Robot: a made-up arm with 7 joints.
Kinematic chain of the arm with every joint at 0, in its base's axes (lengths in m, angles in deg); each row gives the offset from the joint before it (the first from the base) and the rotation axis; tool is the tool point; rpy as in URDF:
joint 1: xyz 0 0 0.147 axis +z
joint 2: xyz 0 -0.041 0.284 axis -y
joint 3: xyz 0 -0.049 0.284 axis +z
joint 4: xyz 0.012 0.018 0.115 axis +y
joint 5: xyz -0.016 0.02 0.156 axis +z
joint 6: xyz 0 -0.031 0.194 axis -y
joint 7: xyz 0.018 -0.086 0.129 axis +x
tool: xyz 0 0 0 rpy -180 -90 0
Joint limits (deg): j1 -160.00..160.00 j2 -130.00..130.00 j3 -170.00..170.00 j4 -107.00..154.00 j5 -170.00..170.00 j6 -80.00..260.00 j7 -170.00..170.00
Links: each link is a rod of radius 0.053 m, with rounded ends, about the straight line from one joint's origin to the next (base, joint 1, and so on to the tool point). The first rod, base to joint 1, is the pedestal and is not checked.
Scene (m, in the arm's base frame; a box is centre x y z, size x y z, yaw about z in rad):
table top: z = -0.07
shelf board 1: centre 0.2 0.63 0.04 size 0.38 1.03 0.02 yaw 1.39
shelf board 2: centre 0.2 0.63 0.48 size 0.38 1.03 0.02 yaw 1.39
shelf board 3: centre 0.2 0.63 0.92 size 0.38 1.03 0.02 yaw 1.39
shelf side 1: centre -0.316 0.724 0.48 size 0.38 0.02 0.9 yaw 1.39
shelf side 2: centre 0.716 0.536 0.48 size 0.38 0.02 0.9 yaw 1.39
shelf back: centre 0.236 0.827 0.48 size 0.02 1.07 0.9 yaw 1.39
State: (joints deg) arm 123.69 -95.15 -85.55 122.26 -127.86 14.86 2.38
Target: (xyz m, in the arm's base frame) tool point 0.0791 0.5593 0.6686
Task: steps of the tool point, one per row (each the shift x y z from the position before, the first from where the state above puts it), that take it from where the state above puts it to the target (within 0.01 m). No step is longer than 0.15 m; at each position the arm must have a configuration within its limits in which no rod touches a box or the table.
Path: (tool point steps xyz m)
1: 0.0213 -0.1148 0.0122
2: -0.0081 -0.1115 0.0166
3: -0.0345 -0.1010 0.0129
4: -0.0109 0.0769 0.0746
5: -0.0431 0.0614 0.0810
6: -0.0684 0.0349 0.0810
7: -0.0824 0.0009 0.0748
8: -0.0832 -0.0352 0.0625
9: 0.0114 0.0816 0.0252
10: 0.0202 0.0937 -0.0012
11: 0.0172 0.0918 -0.0240

